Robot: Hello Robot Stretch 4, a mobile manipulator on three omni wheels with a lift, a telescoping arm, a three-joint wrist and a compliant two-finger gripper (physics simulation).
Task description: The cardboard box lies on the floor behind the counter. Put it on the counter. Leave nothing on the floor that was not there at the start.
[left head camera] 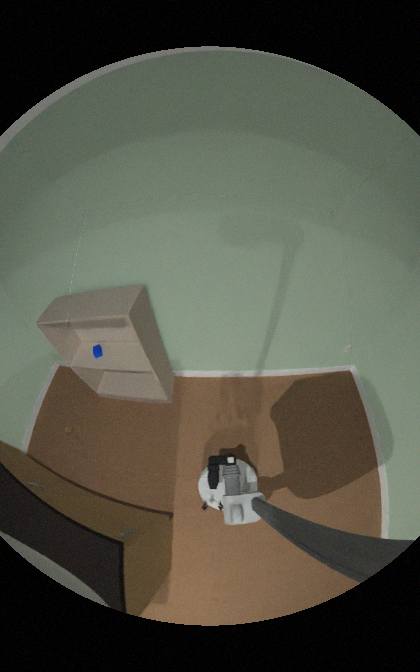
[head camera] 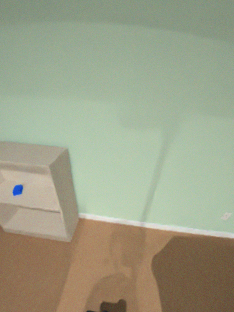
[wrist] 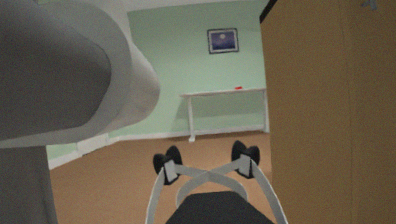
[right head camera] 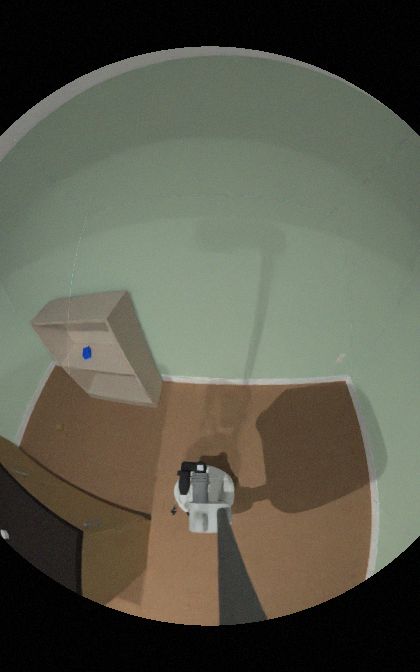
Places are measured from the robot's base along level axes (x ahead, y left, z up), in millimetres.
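Pixels of known places: gripper, fingertip midpoint: [wrist: 206,155].
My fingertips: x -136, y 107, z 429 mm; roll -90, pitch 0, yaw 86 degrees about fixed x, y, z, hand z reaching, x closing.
Ahead of a thing's pixels: the offset from my fingertips to its top centre. "pt": to the spot under its first point. Level surfaces: height alone.
The counter [left head camera: 65,550] [right head camera: 45,540] has a black top and a tan body with handles on the side facing the shelf. It stands at the lower left in both side head views. Its tan end panel {pt dy +320, dx -266, dz +24 mm} [wrist: 315,110] fills the right of the wrist view. A tiny tan thing [left head camera: 69,430] [right head camera: 60,427] lies on the shaded floor behind the counter; it may be the cardboard box, too small to tell. My gripper [wrist: 206,155] [left head camera: 212,506] is open and empty, fingers apart, close to the counter's end and away from the tan thing.
A beige shelf unit [head camera: 65,195] [left head camera: 152,350] [right head camera: 132,350] with a blue object {dy +852, dx +1036, dz +168 mm} [head camera: 18,190] [left head camera: 97,351] [right head camera: 87,352] stands against the wall. A small white item [right head camera: 4,534] is on the counter. A white table {dz +238 mm} [wrist: 220,93] bearing a red item [wrist: 238,88] stands far off.
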